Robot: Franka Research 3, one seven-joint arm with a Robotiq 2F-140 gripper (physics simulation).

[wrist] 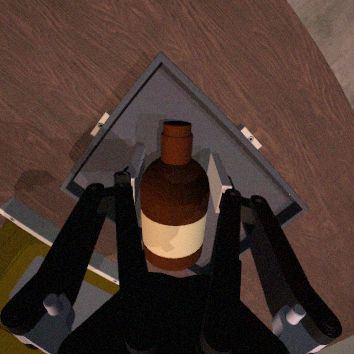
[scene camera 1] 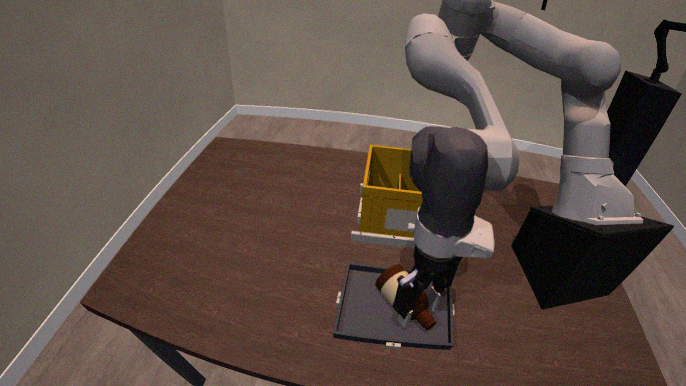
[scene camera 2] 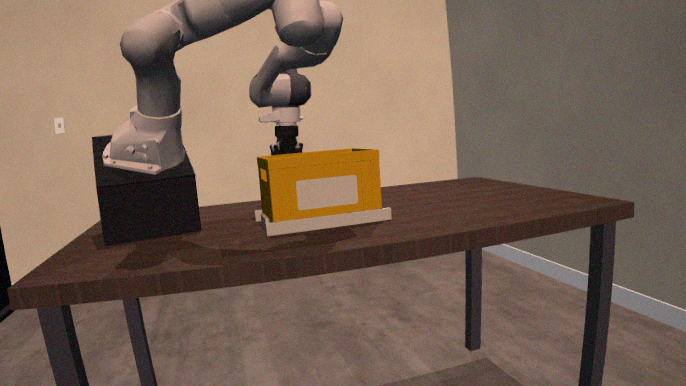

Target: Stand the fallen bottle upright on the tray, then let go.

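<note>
A brown bottle with a cream label lies on its side on the dark grey tray. In scene camera 1 its neck points toward the tray's front right corner. My gripper points down over the tray and is shut on the bottle, with one pad on each side of its body near the shoulder. The black fingers hide part of the bottle in scene camera 1. In scene camera 2 the fingertips, the bottle and the tray are hidden behind the crate.
A yellow crate with inner dividers stands behind the tray, within white rails. The robot's black base block is at the right in scene camera 1. The brown table carries them.
</note>
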